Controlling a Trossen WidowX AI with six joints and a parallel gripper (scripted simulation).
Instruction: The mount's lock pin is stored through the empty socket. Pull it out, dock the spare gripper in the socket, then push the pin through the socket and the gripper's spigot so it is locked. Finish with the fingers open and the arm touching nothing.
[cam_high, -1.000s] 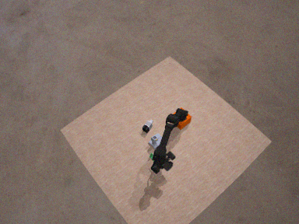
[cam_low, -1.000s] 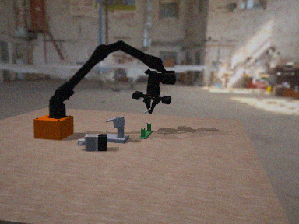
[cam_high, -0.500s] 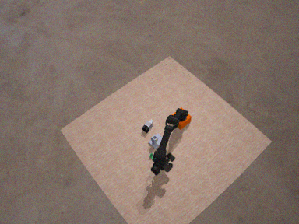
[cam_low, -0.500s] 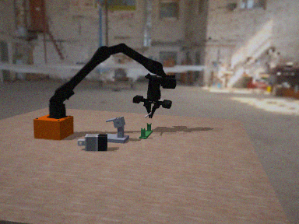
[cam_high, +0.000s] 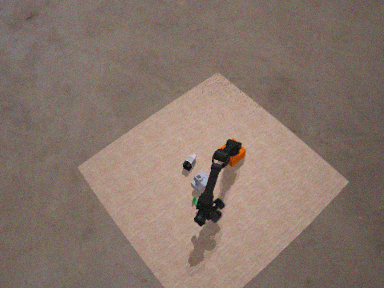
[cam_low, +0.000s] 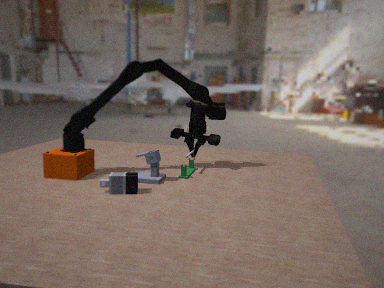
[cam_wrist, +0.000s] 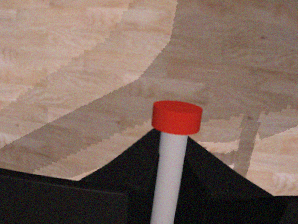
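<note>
Now: gripper tip 100 mm to the left of the green cradle, 20 mm short of it and 20 mm above it. Also, from my gripper tip: spare gripper: 400 mm to the right, 70 mm behind, 10 mm below; mount: 240 mm to the right, 50 mm behind, 10 mm above.
</note>
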